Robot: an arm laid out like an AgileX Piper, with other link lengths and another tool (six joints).
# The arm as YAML. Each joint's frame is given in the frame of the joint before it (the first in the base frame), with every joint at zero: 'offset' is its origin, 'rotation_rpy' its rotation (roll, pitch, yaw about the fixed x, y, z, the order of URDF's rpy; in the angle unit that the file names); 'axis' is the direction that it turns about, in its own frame. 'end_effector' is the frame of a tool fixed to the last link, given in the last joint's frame.
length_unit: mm
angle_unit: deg
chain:
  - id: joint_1
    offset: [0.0, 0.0, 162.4]
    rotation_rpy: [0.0, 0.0, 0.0]
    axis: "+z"
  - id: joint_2
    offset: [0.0, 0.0, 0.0]
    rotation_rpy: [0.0, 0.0, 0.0]
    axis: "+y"
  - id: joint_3
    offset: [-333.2, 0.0, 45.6]
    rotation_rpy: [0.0, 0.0, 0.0]
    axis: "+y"
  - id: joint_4
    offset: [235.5, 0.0, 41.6]
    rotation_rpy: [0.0, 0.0, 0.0]
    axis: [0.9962, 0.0, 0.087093]
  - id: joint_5
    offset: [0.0, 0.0, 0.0]
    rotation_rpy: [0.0, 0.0, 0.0]
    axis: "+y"
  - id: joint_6
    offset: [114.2, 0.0, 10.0]
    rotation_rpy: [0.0, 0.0, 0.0]
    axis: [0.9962, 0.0, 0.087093]
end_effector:
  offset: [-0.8, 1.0, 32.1]
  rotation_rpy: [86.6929, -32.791, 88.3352]
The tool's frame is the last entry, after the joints.
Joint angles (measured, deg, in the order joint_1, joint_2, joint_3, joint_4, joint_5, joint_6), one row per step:
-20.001 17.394 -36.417 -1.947 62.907 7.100
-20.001 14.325 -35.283 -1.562 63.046 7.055
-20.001 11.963 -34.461 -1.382 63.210 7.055
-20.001 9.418 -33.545 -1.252 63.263 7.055
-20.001 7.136 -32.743 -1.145 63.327 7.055
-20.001 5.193 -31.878 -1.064 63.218 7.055
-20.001 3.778 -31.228 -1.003 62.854 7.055
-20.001 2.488 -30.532 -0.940 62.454 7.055
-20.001 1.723 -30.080 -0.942 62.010 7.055
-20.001 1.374 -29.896 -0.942 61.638 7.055
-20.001 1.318 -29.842 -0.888 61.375 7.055
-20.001 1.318 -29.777 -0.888 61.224 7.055
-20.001 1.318 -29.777 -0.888 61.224 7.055
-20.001 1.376 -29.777 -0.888 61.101 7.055
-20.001 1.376 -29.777 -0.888 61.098 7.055
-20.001 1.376 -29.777 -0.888 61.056 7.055
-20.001 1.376 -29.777 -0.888 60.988 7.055
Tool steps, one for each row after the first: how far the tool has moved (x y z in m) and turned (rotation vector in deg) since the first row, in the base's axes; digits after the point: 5 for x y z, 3 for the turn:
-0.00899 0.00393 -0.00604 -0.318 -1.794 0.186
-0.01574 0.00668 -0.01083 -0.636 -3.143 0.265
-0.02258 0.00938 -0.01619 -1.069 -4.662 0.329
-0.02845 0.01170 -0.02117 -1.467 -6.024 0.384
-0.03280 0.01342 -0.02621 -1.811 -7.163 0.432
-0.03563 0.01456 -0.02949 -2.153 -8.239 0.474
-0.03787 0.01549 -0.03294 -2.448 -9.190 0.517
-0.03900 0.01591 -0.03478 -2.715 -9.898 0.528
-0.03947 0.01609 -0.03516 -2.903 -10.401 0.537
-0.03937 0.01615 -0.03494 -2.952 -10.665 0.568
-0.03918 0.01608 -0.03497 -2.983 -10.745 0.571
-0.03918 0.01608 -0.03497 -2.983 -10.745 0.571
-0.03896 0.01600 -0.03469 -3.006 -10.806 0.573
-0.03896 0.01600 -0.03468 -3.007 -10.809 0.573
-0.03894 0.01600 -0.03460 -3.022 -10.848 0.574
-0.03891 0.01599 -0.03446 -3.046 -10.911 0.576

